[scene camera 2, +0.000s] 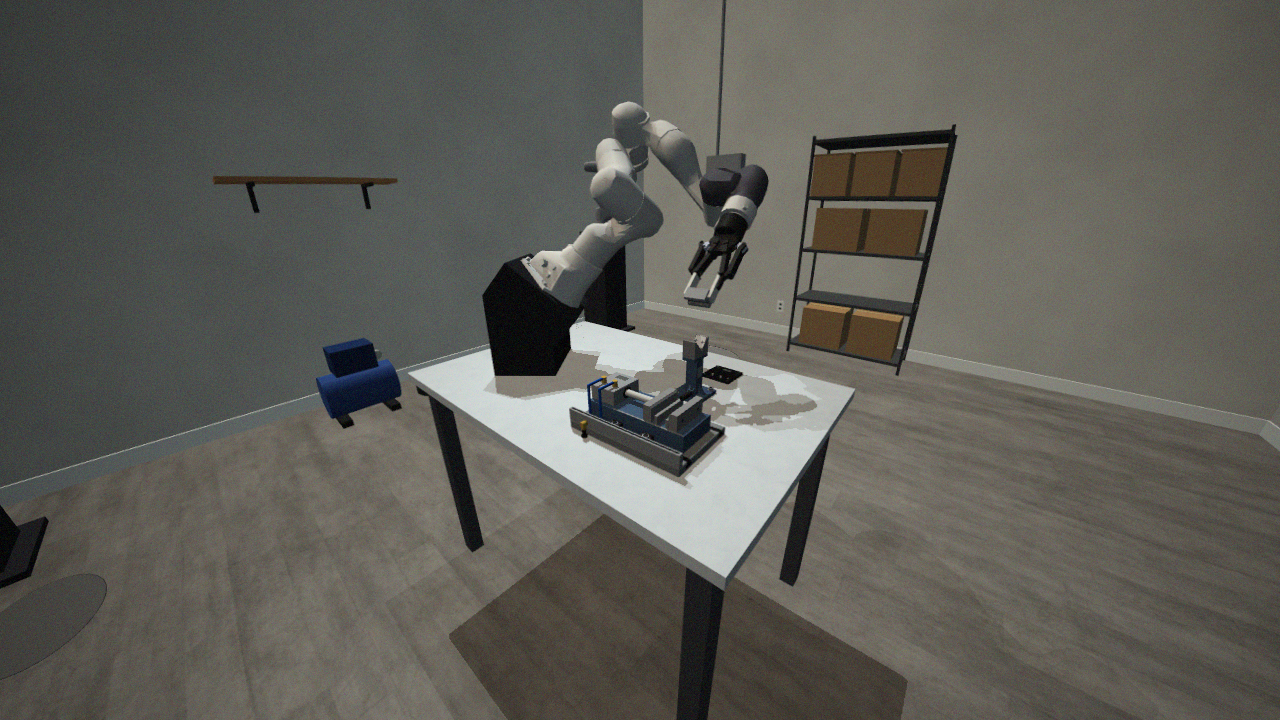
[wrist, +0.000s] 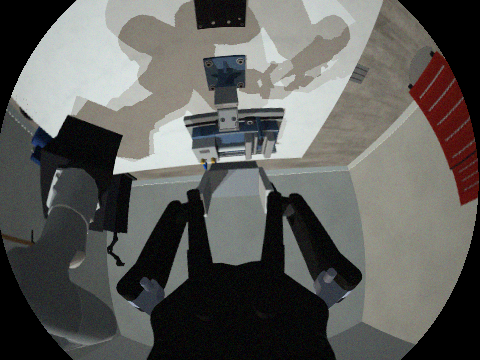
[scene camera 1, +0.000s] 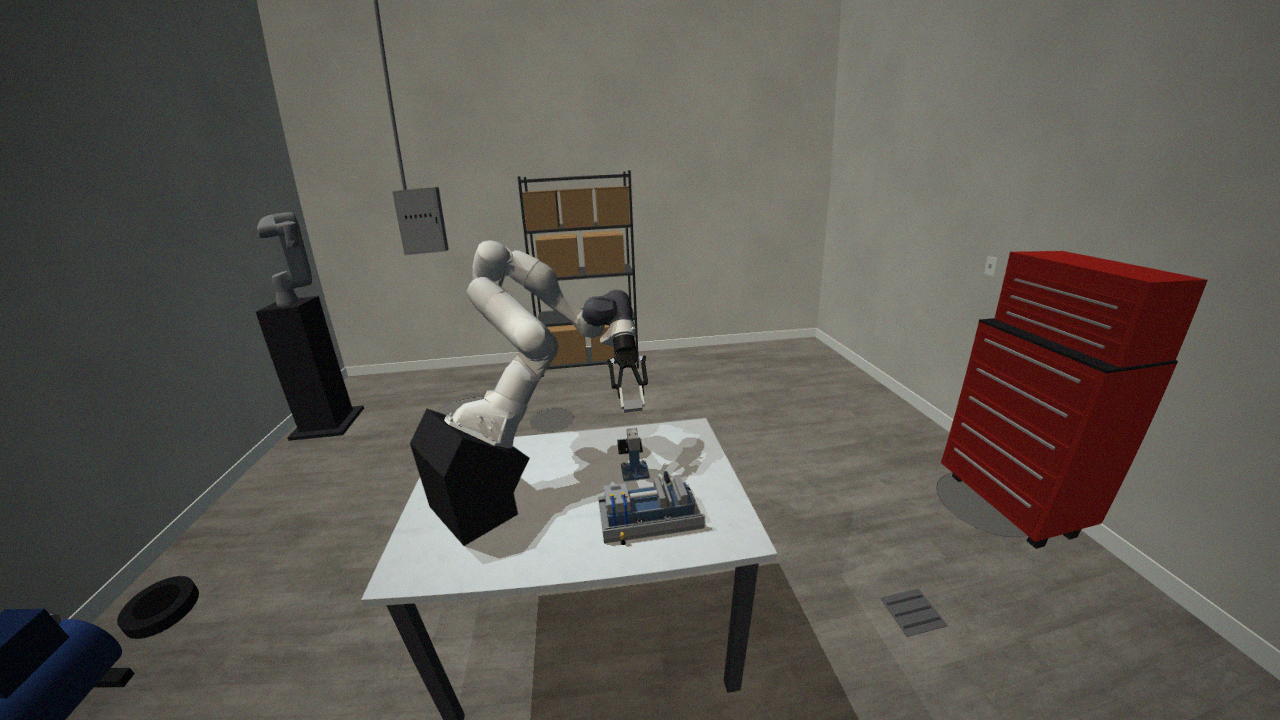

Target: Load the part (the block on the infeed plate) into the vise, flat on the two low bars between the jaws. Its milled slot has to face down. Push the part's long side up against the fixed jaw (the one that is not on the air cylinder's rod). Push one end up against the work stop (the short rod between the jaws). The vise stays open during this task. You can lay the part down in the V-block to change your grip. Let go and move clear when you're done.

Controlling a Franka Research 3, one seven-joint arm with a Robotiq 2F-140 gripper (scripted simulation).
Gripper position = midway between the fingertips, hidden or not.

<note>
In view: the gripper (scene camera 2: 698,298) and a part (wrist: 228,179).
The gripper is seen too in the wrist view (wrist: 234,177) and in scene camera 1 (scene camera 1: 632,406).
</note>
